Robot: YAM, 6 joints.
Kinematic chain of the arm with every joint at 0, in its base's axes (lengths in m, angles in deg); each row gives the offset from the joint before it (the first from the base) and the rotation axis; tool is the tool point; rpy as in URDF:
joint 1: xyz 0 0 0.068 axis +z
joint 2: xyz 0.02 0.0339 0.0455 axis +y
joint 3: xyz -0.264 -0.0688 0 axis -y
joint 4: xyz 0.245 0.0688 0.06 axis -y
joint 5: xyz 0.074 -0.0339 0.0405 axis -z
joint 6: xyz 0.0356 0 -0.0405 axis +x
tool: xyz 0 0 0 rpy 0 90 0
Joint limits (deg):
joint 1: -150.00..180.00
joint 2: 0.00..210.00
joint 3: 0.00..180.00
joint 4: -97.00..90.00
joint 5: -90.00..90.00
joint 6: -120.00..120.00
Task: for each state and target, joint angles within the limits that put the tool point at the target. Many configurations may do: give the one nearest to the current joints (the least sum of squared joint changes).
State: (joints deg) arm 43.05 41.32 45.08 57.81 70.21 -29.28
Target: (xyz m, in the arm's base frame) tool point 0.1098 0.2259 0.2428
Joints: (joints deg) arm 71.52 73.50 28.58 49.25 66.07 -29.28
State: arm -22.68 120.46 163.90 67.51 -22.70 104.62
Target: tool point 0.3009 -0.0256 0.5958
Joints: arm -7.81 131.53 168.00 84.64 -25.86 104.62
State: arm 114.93 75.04 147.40 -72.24 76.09 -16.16
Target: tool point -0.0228 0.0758 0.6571
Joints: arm 131.69 82.37 157.30 -54.77 69.67 -16.16
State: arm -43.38 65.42 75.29 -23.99 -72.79 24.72
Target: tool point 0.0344 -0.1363 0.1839
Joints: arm -89.44 54.46 26.71 -45.36 -68.27 24.72
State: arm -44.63 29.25 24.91 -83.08 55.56 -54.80
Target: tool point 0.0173 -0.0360 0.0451
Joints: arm -43.06 77.69 0.00 -32.84 24.01 -54.80
